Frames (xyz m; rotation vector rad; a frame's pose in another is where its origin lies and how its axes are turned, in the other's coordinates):
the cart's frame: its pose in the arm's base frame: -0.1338 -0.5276 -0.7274 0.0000 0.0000 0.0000
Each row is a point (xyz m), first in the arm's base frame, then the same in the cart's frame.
Working: the arm's base frame: its pose in the cart's frame: 0.1338 0.5276 0.7274 0.0000 0.0000 0.0000

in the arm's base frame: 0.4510 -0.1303 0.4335
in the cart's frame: 0.5848 0.3973 1.1609
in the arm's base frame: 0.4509 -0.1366 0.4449
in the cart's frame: 0.5847 0.3910 1.1723
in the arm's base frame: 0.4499 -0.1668 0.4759
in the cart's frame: 0.5837 0.3608 1.2033
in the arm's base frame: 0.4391 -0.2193 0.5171
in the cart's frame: 0.5729 0.3083 1.2445
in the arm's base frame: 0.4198 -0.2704 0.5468
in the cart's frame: 0.5536 0.2572 1.2742
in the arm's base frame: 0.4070 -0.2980 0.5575
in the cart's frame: 0.5408 0.2296 1.2849
